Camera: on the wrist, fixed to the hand. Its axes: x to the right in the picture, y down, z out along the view.
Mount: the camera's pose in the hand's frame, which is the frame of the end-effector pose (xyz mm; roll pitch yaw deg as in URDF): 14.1 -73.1 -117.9 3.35 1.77 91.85
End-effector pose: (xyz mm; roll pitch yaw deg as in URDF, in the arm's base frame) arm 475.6 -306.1 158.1 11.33 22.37 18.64
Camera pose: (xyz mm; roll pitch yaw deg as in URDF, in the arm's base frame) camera 456.6 -363.7 32.6 25.67 -9.54 106.70
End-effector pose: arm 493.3 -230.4 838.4 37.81 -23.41 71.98
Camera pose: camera 500.4 -161.5 717.4 -25.90 -31.79 -179.98
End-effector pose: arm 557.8 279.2 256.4 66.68 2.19 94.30
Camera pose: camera 478.0 283.0 142.1 4.51 -64.92 -176.02
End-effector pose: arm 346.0 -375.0 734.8 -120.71 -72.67 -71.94
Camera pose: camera 250.0 -287.2 784.9 -96.30 16.38 -105.96
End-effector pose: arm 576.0 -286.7 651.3 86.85 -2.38 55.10
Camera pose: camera 492.7 -207.4 572.5 -37.37 -83.51 -174.26
